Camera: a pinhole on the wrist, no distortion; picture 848 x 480 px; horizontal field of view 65.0 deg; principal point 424.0 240.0 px. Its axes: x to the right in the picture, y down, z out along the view. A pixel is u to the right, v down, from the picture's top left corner.
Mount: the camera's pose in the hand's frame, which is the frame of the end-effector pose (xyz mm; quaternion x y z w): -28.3 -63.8 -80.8 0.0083 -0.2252 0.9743 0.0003
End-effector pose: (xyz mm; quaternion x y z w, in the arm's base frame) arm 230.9 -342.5 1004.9 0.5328 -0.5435 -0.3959 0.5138
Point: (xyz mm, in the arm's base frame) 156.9 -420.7 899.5
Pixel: 122 65
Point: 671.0 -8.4 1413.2
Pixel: behind the camera
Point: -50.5 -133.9 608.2
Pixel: 808 317
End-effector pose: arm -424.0 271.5 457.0 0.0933 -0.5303 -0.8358 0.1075
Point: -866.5 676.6 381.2
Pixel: 30 190
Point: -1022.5 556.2 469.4
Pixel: outside the picture
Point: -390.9 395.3 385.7
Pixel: 585 151
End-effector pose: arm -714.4 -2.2 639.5 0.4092 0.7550 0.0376 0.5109
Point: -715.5 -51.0 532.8
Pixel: 85 19
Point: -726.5 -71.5 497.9
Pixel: 91 157
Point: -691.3 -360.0 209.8
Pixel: 303 405
